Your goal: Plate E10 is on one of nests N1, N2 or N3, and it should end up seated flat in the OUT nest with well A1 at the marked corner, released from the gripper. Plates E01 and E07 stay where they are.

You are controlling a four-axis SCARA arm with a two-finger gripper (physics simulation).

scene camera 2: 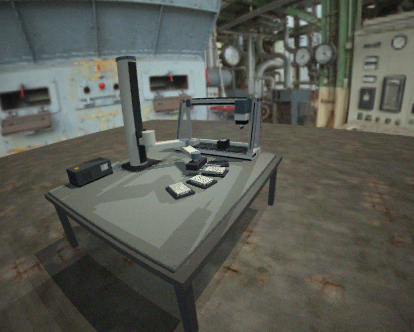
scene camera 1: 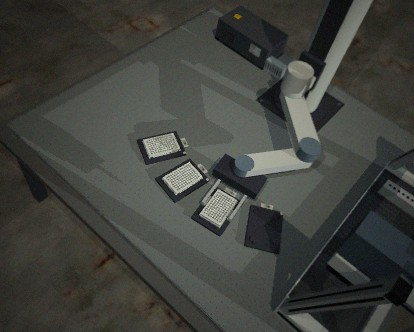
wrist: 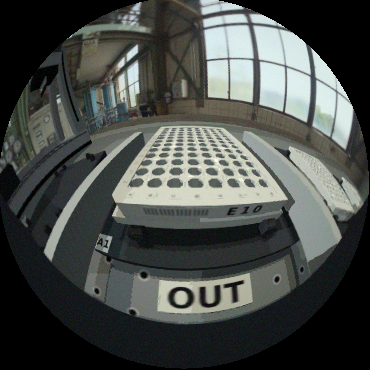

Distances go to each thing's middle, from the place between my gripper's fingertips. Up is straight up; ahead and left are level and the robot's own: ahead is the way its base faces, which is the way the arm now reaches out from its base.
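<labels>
My hand is 2 cm above the black OUT nest (wrist: 166, 248) and 3 cm past it. Counted from my hand, the OUT label (wrist: 211, 295) is 3 cm below, 2 cm to the right and 12 cm behind; the dark N1 nest (scene camera 1: 264, 228) is 2 cm below, 9 cm behind and 16 cm to the left. Going by their middles, of the things named here the black OUT nest is the nearest to my hand and the dark N1 nest the farthest from it.
</labels>
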